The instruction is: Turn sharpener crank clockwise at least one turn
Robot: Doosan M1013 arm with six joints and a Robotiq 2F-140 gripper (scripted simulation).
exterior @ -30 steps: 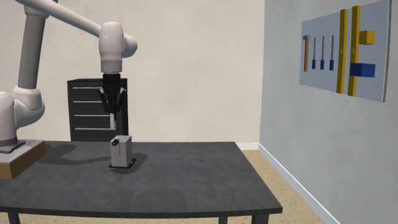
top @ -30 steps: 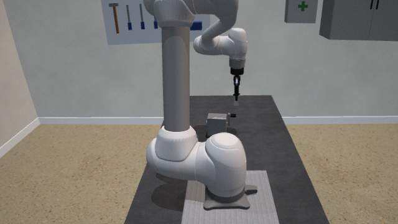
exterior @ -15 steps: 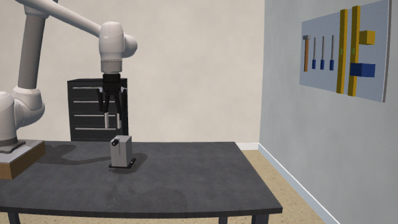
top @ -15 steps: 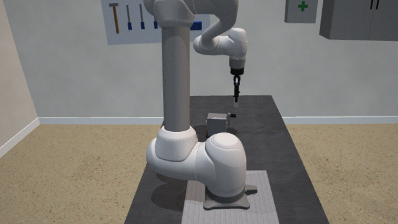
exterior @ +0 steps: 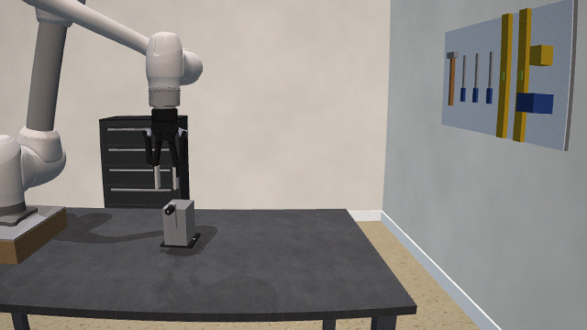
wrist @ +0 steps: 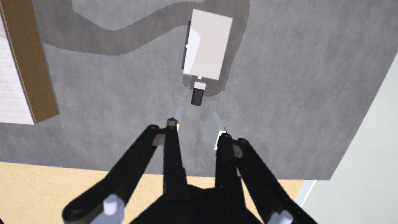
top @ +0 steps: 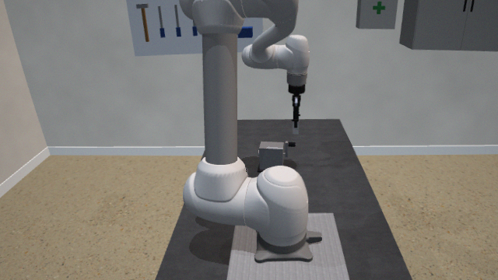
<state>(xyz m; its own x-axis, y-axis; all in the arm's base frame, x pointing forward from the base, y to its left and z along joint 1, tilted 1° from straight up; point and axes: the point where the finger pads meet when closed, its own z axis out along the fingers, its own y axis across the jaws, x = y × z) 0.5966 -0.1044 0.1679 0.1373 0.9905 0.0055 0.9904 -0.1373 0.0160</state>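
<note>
My gripper is now 10 cm above the crank knob and 2 cm to the right of it. The rest, counted from my hand: crank (11 cm below, 2 cm to the left).
</note>
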